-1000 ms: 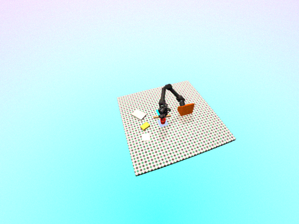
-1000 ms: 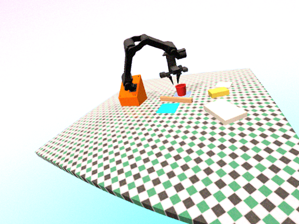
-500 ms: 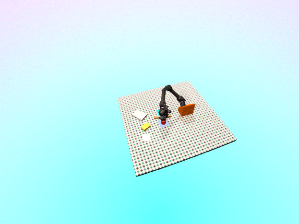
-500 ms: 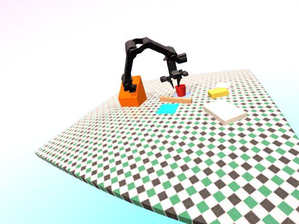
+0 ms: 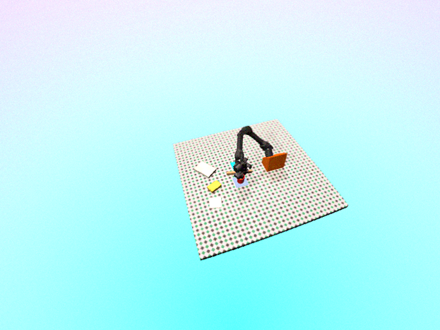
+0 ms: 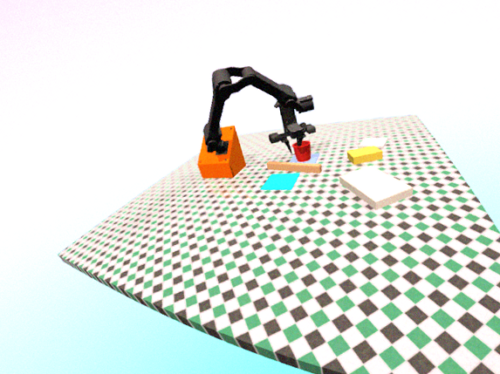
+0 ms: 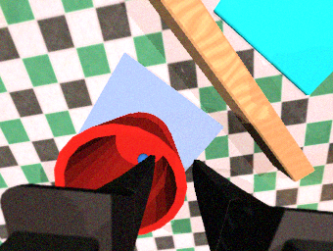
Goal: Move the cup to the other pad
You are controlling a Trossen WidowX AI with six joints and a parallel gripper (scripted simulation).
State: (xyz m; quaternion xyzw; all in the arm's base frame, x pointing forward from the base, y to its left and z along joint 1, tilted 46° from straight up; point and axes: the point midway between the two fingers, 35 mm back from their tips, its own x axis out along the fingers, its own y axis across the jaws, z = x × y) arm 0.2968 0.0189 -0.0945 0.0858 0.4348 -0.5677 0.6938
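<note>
Now: gripper tip 3 cm short of the red cup and 1 cm to the right of it. From my gripper tip the other things lie so: blue marble: 3 cm to the left, 3 cm below, 2 cm ahead; pale blue pad: 5 cm below, 3 cm ahead, 1 cm to the left; green marble: 3 cm below, 2 cm ahead.
</note>
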